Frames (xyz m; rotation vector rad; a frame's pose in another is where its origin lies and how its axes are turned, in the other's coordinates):
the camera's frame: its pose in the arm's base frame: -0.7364 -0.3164 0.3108 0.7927 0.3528 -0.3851
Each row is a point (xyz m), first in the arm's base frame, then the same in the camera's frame.
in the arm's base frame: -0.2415 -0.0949 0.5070
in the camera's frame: 0.3009 0.4900 0.0429
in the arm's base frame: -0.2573 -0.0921 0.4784
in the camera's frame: 0.2993 0.4669 0.0197
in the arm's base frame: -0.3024 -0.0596 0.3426
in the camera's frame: 0.3136 0.3833 -0.1001
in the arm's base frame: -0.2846 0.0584 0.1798
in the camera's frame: 0.3778 0.3668 -0.2908
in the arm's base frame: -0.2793 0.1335 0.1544
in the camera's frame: 0.3786 0.4016 -0.3622
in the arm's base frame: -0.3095 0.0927 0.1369
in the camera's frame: 0.3682 0.3508 -0.3481
